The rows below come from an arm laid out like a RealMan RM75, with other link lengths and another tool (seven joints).
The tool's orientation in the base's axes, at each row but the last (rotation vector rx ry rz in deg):
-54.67, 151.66, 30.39
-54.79, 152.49, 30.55
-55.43, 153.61, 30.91
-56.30, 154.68, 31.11
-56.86, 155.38, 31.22
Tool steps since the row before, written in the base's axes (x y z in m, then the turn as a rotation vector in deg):
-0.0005, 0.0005, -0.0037, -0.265, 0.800, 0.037
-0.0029, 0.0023, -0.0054, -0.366, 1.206, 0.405
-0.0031, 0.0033, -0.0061, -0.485, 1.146, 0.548
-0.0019, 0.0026, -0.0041, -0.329, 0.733, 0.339
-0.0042, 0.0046, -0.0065, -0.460, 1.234, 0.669
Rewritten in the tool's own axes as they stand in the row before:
0.0015, -0.0002, 0.0035, -0.260, 0.755, 0.274
0.0028, 0.0022, 0.0055, -0.543, 1.203, 0.103
0.0026, 0.0028, 0.0066, -0.469, 1.275, -0.063
0.0013, 0.0020, 0.0046, -0.282, 0.825, -0.031
0.0025, 0.0042, 0.0075, -0.576, 1.353, -0.136

